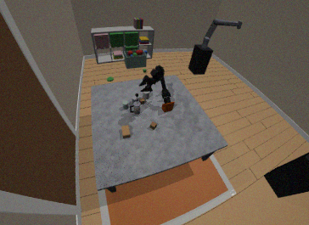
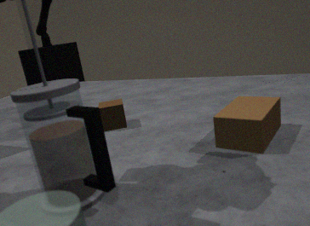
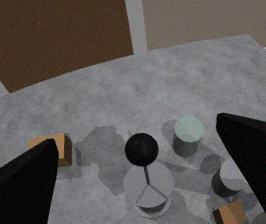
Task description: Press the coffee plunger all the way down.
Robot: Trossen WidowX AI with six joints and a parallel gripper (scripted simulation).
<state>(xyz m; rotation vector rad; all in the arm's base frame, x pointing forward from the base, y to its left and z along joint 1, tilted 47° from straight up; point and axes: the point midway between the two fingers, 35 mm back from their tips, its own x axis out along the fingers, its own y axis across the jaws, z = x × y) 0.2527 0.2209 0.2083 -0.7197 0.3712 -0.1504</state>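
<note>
Now: the coffee press 210 mm below my gripper tip and 40 mm ahead of it. Round my gripper tip: pale green cup 300 mm below, 140 mm ahead, 110 mm to the right.
</note>
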